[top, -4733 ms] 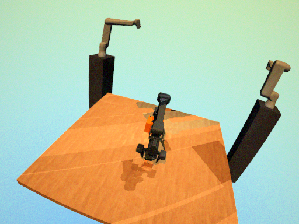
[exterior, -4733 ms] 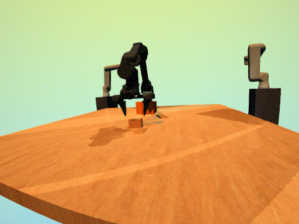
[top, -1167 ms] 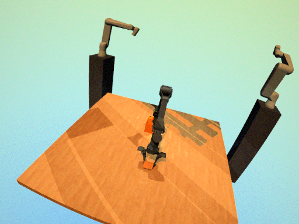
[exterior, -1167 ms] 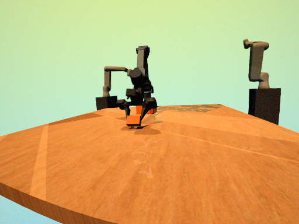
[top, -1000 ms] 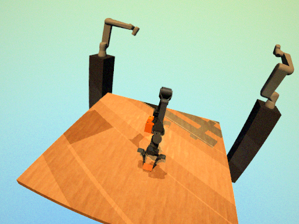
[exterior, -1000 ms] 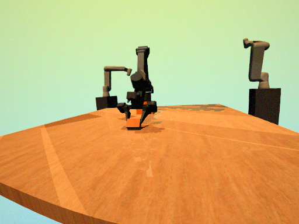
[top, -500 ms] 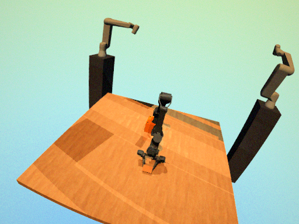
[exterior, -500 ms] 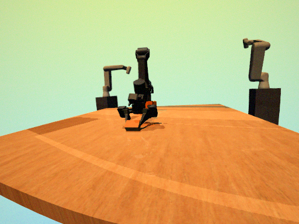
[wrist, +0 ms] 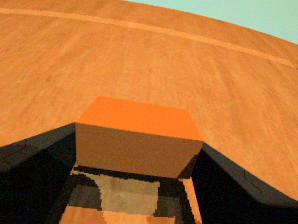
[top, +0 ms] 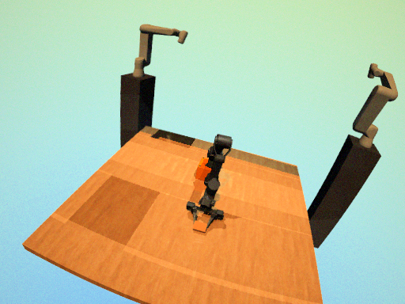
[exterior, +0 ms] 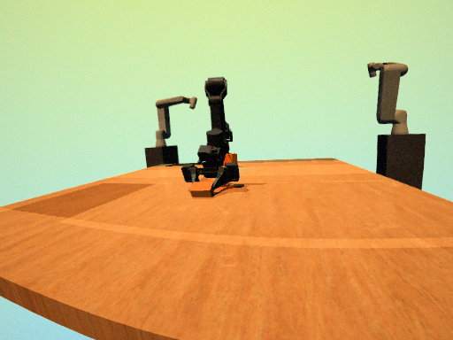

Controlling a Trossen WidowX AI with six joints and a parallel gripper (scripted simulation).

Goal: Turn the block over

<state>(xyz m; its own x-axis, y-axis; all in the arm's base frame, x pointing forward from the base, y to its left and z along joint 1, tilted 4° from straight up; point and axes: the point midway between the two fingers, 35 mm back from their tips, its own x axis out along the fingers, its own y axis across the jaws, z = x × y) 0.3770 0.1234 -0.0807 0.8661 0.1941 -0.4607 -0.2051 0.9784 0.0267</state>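
Right now my gripper tip is 1 cm above the orange block.
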